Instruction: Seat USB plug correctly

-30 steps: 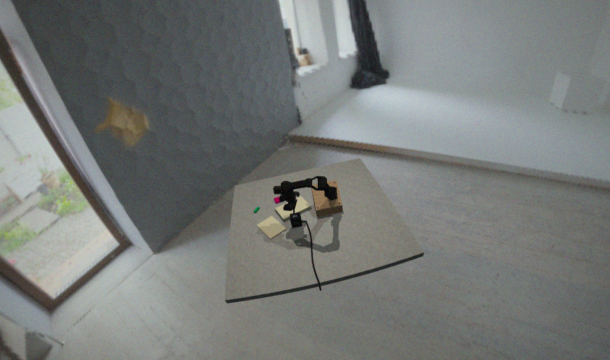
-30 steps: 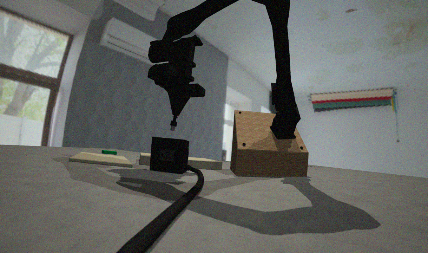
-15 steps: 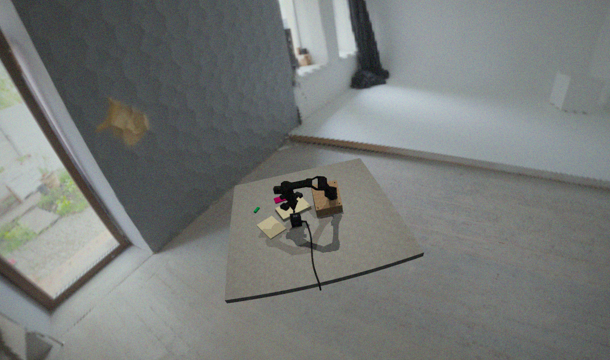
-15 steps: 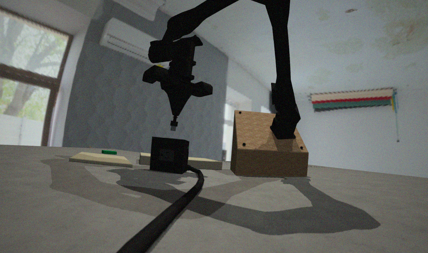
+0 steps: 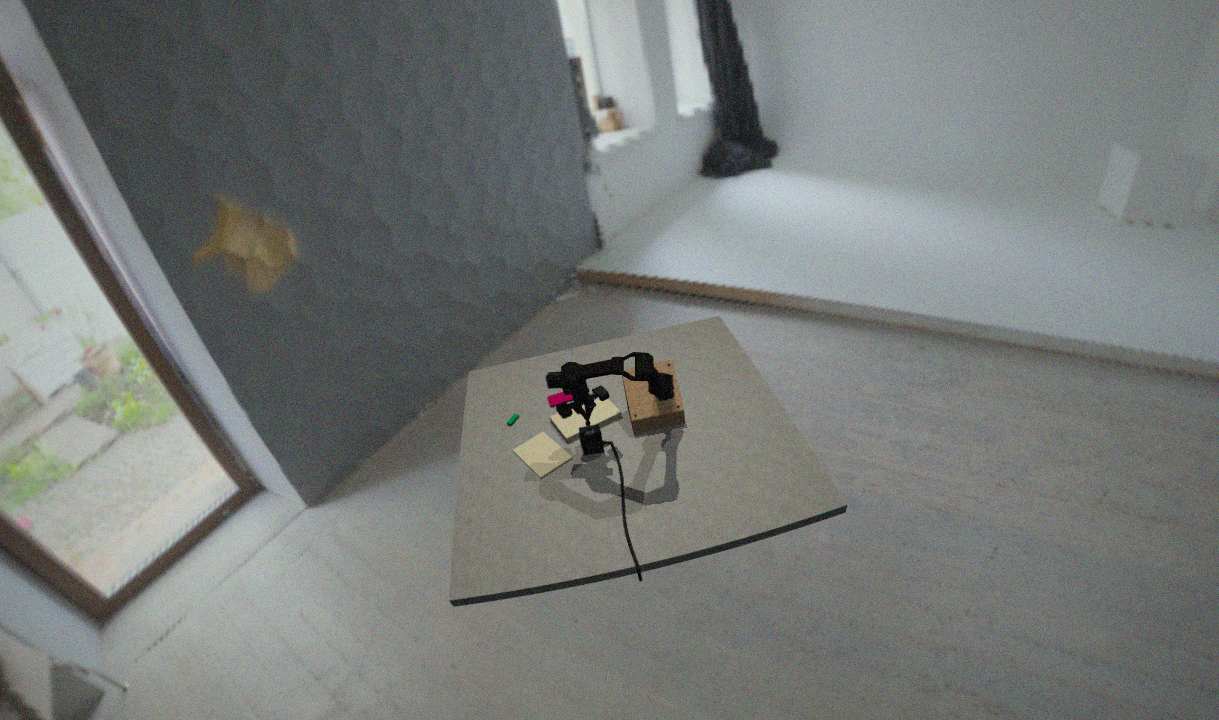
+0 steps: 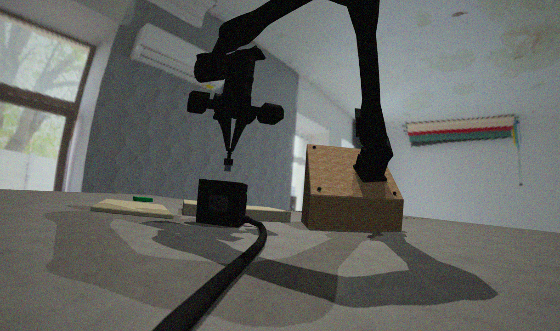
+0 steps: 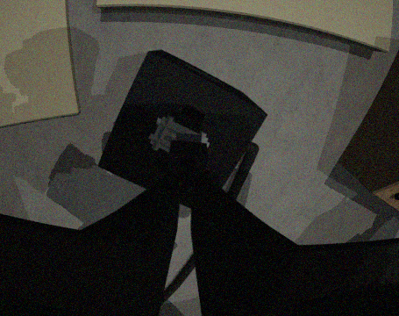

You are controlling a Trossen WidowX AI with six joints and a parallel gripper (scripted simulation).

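Now: gripper tip 20 mm above the USB plug. From my gripper tip the other things lie so: green block 290 mm ahead, 290 mm to the right, 130 mm below; pink object 40 mm ahead, 350 mm to the right, 130 mm below.
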